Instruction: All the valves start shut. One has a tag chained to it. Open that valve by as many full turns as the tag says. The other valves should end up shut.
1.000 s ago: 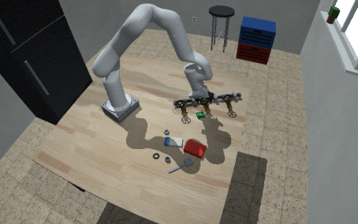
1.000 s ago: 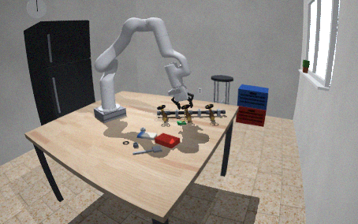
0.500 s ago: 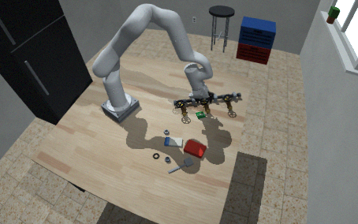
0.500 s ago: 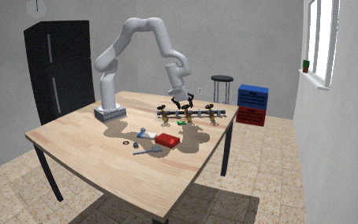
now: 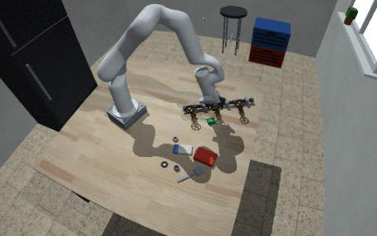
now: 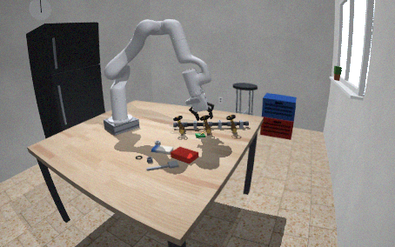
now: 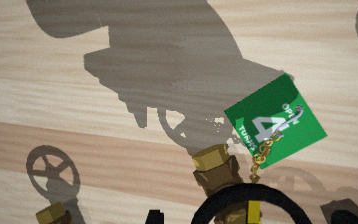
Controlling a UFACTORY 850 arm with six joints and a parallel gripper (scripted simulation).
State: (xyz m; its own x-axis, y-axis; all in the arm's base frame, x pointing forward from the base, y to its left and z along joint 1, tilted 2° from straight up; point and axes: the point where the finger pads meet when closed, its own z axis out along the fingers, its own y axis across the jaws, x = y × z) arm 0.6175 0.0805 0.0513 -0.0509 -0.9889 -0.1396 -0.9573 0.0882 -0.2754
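My hand is 30 mm past the green tag, 50 mm to the left of it and 100 mm above it. Also, from my hand: grey scraper 60 mm behind, 440 mm to the right, 100 mm below; then red box 10 mm behind, 330 mm to the right, 90 mm below; then white block 150 mm behind, 300 mm to the right, 100 mm below.
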